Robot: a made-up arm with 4 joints.
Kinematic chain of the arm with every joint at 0, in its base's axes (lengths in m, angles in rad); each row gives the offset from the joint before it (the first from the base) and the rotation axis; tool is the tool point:
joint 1: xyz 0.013 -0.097 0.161 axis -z
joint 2: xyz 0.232 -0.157 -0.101 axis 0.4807 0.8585 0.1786
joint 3: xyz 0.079 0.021 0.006 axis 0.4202 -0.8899 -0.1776
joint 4: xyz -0.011 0 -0.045 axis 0.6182 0.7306 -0.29
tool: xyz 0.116 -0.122 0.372
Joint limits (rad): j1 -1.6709..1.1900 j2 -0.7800..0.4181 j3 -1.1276..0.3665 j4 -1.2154..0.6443
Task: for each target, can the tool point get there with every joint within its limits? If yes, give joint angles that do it. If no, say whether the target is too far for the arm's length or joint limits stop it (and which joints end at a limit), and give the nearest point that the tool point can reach.
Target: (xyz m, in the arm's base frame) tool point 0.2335 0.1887 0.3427
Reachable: yes | joints -0.5439 -0.3321 -0.9765 -0.9281
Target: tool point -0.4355 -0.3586 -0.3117
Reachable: no: joint limits stop it (at a limit: joint 1, joint 2, joint 3, joint 4) | nearest point -0.0414 -0.1245 0.0128 | short by 0.562 m
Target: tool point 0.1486 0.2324 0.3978
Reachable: yes | joints -1.0869 -0.1588 -0.6187 -0.7116
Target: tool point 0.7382 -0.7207 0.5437
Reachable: no: too far | nearest point 0.4981 -0.5142 0.3193 | short by 0.388 m
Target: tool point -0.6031 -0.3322 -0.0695
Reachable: no: joint limits stop it (at a limit: joint 1, joint 2, joint 3, joint 4) | nearest point -0.2180 -0.7335 0.0922 | short by 0.579 m
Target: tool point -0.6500 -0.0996 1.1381
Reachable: no: too far | nearest point -0.1983 -0.3461 0.4165 | short by 0.886 m
